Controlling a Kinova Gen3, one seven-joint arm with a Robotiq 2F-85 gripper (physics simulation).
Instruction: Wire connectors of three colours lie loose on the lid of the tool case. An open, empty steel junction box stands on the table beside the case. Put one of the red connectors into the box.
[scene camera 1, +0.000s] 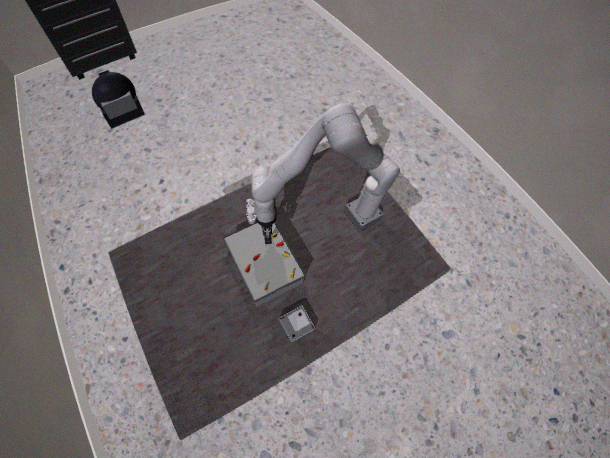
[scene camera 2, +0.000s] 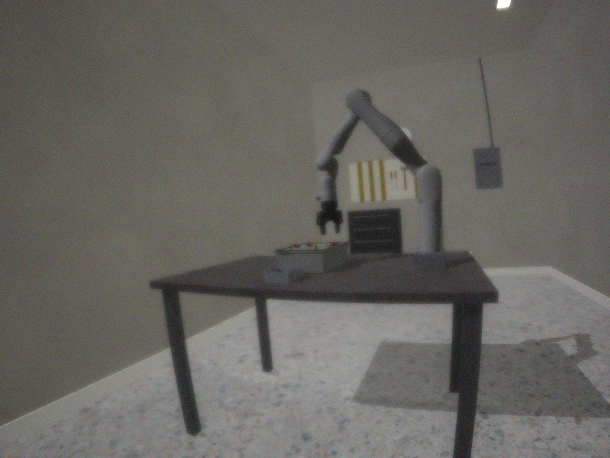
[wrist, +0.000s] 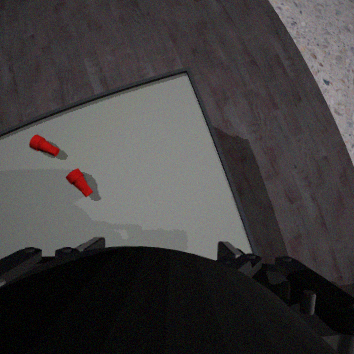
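Pixels of known places: gripper, between the fingertips: (scene camera 1: 267, 232) (scene camera 2: 330, 234); arm's base, origin of its link: (scene camera 1: 365, 209) (scene camera 2: 430, 251).
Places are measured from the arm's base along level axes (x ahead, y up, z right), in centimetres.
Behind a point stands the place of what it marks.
Observation:
The grey tool case (scene camera 1: 239, 245) @[x 53.9, y 3.0, z 16.1 cm] (scene camera 2: 300, 261) @[x 50.7, y -1.2, z -7.8 cm] (wrist: 155, 150) @[x 50.9, y 3.0, z 15.7 cm] bears the loose connectors. One red connector (scene camera 1: 247, 268) @[x 56.7, y 4.2, z 5.6 cm] (wrist: 44, 145) @[x 56.3, y 4.2, z 5.9 cm] lies near the lid's long edge; a second red connector (scene camera 1: 256, 257) @[x 51.4, y 4.0, z 7.4 cm] (wrist: 80, 182) @[x 51.2, y 4.2, z 7.8 cm] lies close by, further in. A third red connector (scene camera 1: 280, 244) @[x 40.7, y 4.1, z 6.4 cm] lies among the yellow ones. The open steel junction box (scene camera 1: 300, 320) @[x 50.9, y -5.8, z -20.7 cm] (scene camera 2: 276, 276) @[x 53.4, y -3.6, z -26.5 cm] stands beside the case, empty. My gripper (scene camera 1: 268, 242) @[x 42.6, y 7.8, z 12.2 cm] (scene camera 2: 330, 232) @[x 42.6, y 7.8, z 12.2 cm] (wrist: 160, 252) @[x 42.6, y 7.8, z 12.2 cm] is open and empty, pointing down above the lid, near the end away from the box. The wrist view hides what is below the gripper body.
Yellow connectors (scene camera 1: 286, 255) @[x 41.5, y 3.9, z 1.3 cm] (scene camera 1: 293, 274) @[x 44.0, y 4.3, z -6.7 cm] (scene camera 1: 274, 235) @[x 40.4, y 4.2, z 11.0 cm] lie along the lid's other long side. An orange connector (scene camera 1: 266, 287) @[x 55.2, y 5.1, z -5.2 cm] lies near the end towards the box. My arm's base (scene camera 1: 364, 215) @[x 3.7, y 2.2, z -2.8 cm] (scene camera 2: 431, 260) @[x 0.3, y -2.8, z -6.1 cm] stands on the table (scene camera 1: 200, 320) @[x 82.5, y -5.9, z 2.1 cm] (scene camera 2: 390, 285) @[x 14.7, y -5.9, z -31.1 cm]. A drawer cabinet (scene camera 2: 375, 232) stands beyond it.

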